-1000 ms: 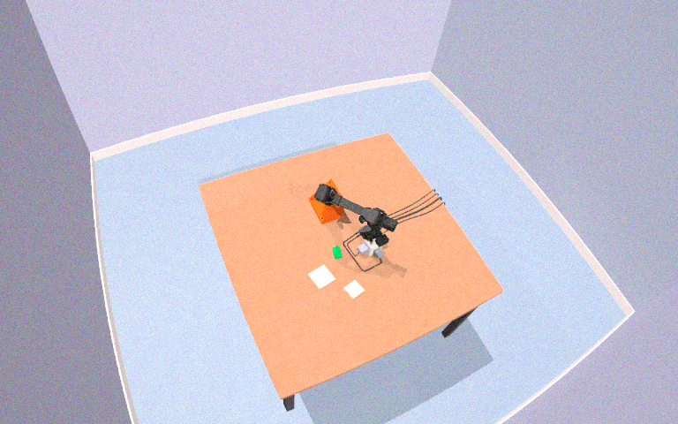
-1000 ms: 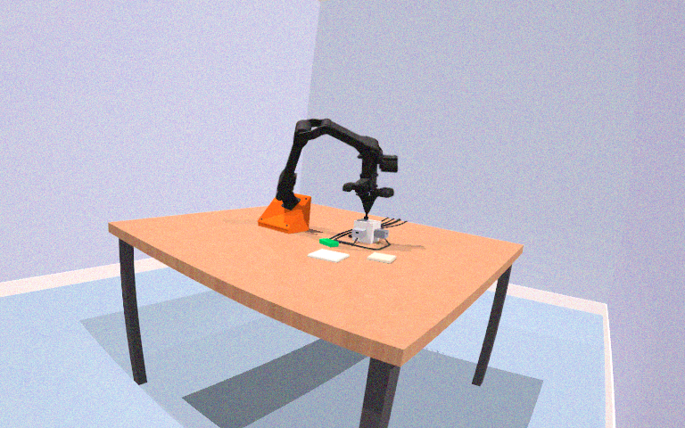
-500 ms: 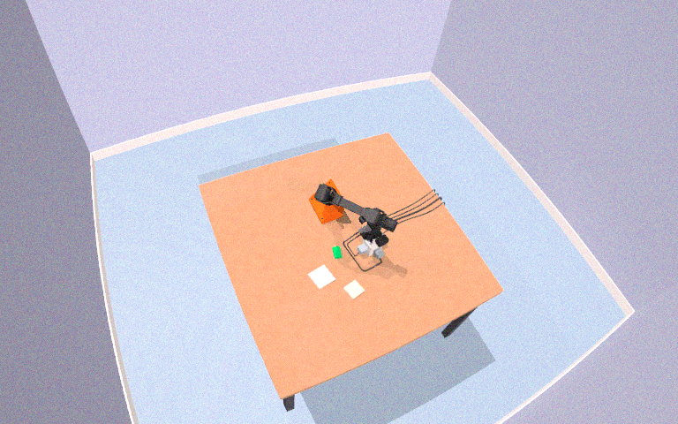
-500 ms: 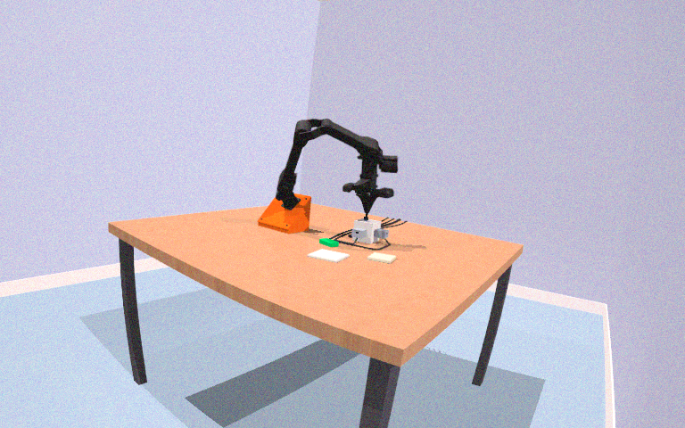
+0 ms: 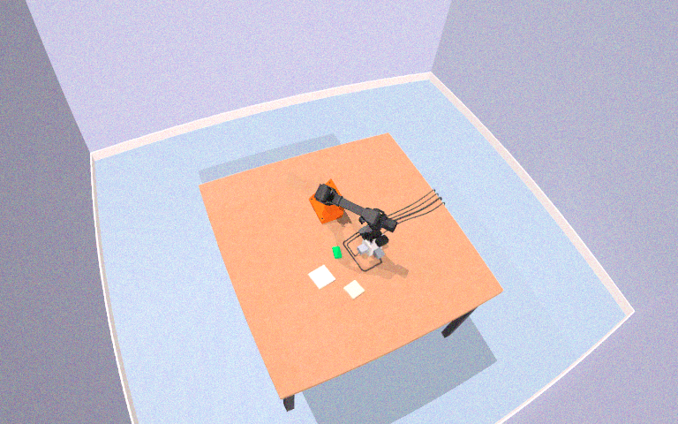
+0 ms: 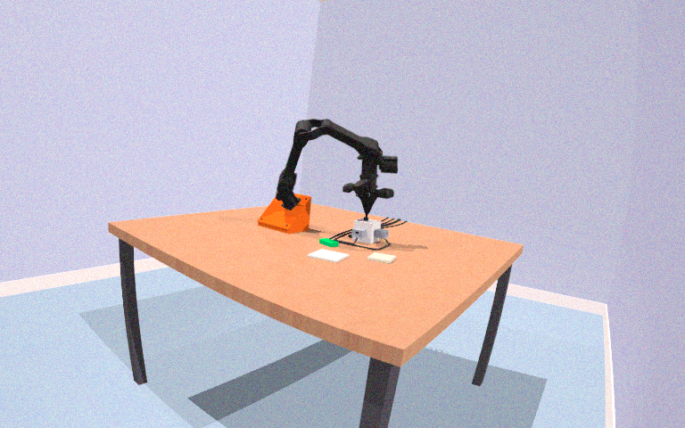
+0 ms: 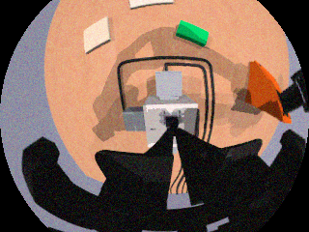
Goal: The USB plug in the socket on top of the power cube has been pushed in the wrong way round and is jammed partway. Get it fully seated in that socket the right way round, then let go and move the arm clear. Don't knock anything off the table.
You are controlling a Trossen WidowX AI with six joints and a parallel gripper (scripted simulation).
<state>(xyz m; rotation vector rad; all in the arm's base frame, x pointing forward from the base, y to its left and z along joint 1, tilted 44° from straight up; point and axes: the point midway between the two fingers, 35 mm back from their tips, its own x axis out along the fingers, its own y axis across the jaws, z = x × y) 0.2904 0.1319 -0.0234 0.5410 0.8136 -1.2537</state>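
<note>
Now: the usb plug 20 mm below my gripper tip. Also, from my gripper tip: green block (170 mm to the right, 100 mm below, 20 mm behind).
</note>
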